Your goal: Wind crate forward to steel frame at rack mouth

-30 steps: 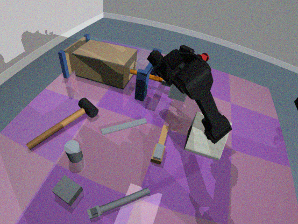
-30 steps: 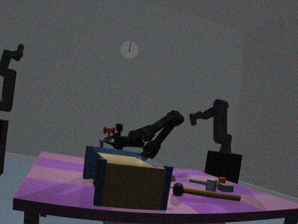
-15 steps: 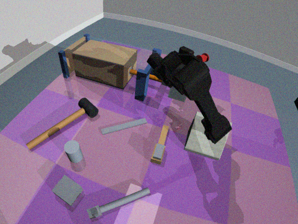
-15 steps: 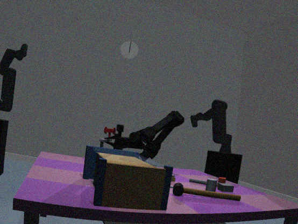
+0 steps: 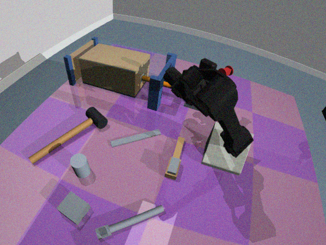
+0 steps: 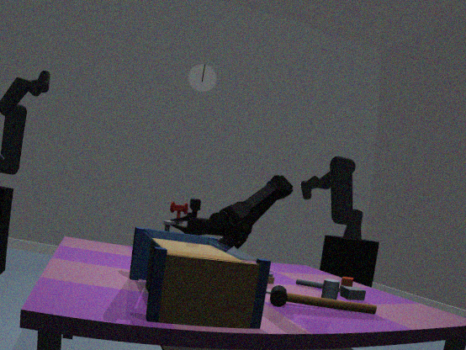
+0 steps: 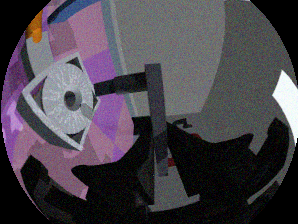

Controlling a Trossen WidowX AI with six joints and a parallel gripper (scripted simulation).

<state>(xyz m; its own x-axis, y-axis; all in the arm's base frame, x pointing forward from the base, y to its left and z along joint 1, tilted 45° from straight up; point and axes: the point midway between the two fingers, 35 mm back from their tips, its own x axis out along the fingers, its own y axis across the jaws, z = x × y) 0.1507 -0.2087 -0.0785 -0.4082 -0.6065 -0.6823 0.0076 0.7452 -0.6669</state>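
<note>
My gripper tip is 4 cm past the red knob, 3 cm to the right of it and 4 cm below it. Also, from my gripper tip: grey winch 3 cm ahead, 2 cm to the right, 15 cm below; then blue frame 20 cm ahead, 1 cm to the right, 7 cm below; then grey crank handle 1 cm behind, 2 cm to the left, 1 cm above.
</note>
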